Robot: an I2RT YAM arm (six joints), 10 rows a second.
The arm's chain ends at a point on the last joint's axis. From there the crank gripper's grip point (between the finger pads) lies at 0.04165 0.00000 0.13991 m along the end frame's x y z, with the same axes.
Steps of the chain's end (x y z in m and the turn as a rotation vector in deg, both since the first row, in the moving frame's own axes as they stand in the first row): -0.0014 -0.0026 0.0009 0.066 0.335 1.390; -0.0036 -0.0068 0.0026 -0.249 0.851 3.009; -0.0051 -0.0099 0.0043 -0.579 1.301 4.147; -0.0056 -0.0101 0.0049 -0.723 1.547 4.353; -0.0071 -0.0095 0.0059 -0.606 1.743 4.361; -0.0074 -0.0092 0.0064 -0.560 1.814 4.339; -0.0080 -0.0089 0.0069 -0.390 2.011 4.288; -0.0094 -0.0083 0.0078 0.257 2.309 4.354; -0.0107 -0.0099 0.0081 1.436 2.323 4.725; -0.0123 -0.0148 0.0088 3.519 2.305 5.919
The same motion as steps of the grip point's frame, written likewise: -0.0006 -0.0017 0.0007 0.066 0.335 1.390; -0.0016 -0.0040 0.0020 -0.249 0.851 3.009; -0.0021 -0.0054 0.0033 -0.579 1.301 4.147; -0.0020 -0.0050 0.0037 -0.723 1.547 4.353; -0.0030 -0.0047 0.0045 -0.606 1.743 4.361; -0.0032 -0.0045 0.0050 -0.560 1.814 4.339; -0.0033 -0.0047 0.0053 -0.390 2.011 4.288; -0.0039 -0.0055 0.0060 0.257 2.309 4.354; -0.0051 -0.0097 0.0063 1.436 2.323 4.725; -0.0065 -0.0187 0.0069 3.519 2.305 5.919
